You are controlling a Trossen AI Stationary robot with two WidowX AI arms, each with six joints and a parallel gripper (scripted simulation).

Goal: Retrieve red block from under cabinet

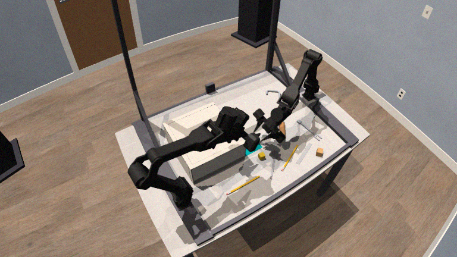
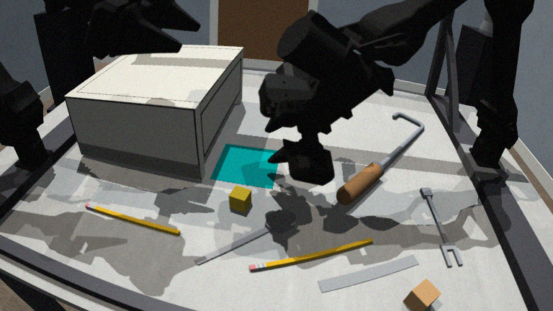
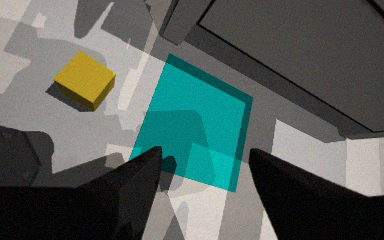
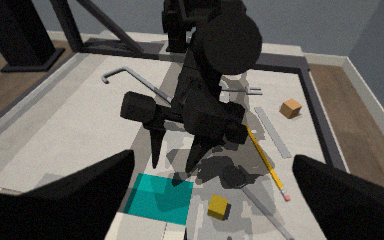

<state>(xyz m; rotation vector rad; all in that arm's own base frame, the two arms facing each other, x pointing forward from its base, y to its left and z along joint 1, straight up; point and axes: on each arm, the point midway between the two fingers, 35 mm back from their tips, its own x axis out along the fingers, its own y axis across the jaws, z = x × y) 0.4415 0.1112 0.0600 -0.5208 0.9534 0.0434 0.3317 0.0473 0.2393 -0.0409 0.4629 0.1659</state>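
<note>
Now: the teal square 80 mm below my left hand, 50 mm to the right of it and 40 mm behind it. The rest, counted from my left hand: hook tool (210 mm to the left, 80 mm behind, 70 mm below); yellow cube (70 mm below, 60 mm to the right, 60 mm ahead); grey paddle tool (120 mm ahead, 80 mm below, 30 mm to the right).
</note>
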